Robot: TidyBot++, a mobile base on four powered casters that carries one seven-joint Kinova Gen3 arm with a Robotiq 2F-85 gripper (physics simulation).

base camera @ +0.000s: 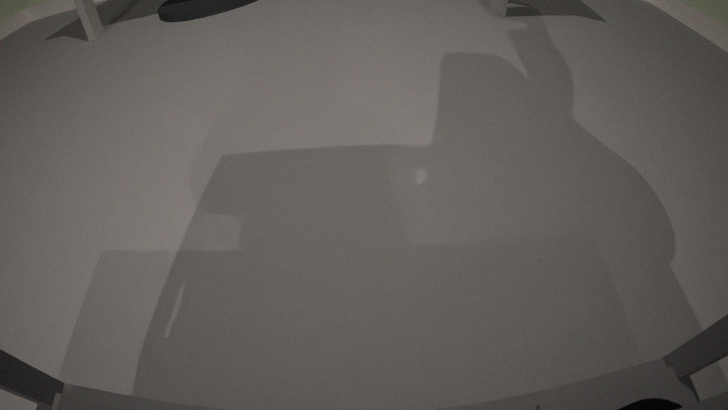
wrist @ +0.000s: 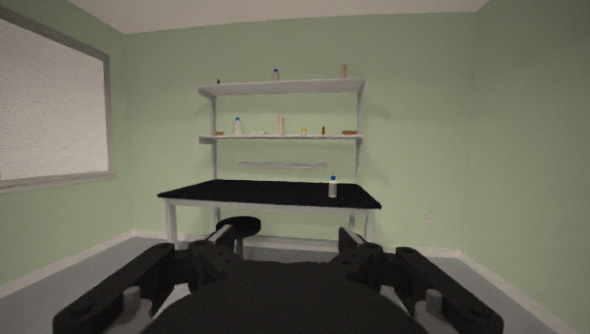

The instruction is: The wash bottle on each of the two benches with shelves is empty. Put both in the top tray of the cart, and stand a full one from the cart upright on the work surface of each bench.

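Frame: origin at the arm's base, x ahead, y left, z up, level; centimetres.
Where they show: gripper, between the fingertips: point(wrist: 287, 237).
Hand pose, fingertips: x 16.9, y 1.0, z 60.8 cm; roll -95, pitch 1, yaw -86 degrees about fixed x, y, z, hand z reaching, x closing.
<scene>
After its pixels a point has its place.
In the wrist view a bench point(wrist: 260, 194) @(x 135.5, y 28.8, z 36.6 cm) with a black work surface and two shelves stands against the green wall. A white wash bottle point(wrist: 332, 188) @(x 129.8, y -22.0, z 43.0 cm) with a blue cap stands upright on the right part of its work surface. I cannot tell from here how full it is. My gripper point(wrist: 287, 237) @(x 16.9, y 1.0, z 60.8 cm) is open, with no object between its fingers, and is well short of the bench. The cart and the second bench do not show in either view.
A black stool point(wrist: 239, 226) @(x 143.6, y 47.4, z 8.7 cm) stands at the bench's front left. The upper shelf point(wrist: 310, 87) @(x 177.6, y -8.1, z 126.1 cm) and lower shelf point(wrist: 280, 137) @(x 173.4, y 18.5, z 80.4 cm) hold bottles and small items, some blue-capped. A window point(wrist: 55, 100) @(x 152.3, y 213.9, z 110.9 cm) is at the left. In the base camera view bench legs point(base camera: 89, 22) @(x 131.5, y 95.6, z -32.3 cm) stand ahead, and shadows lie on the floor.
</scene>
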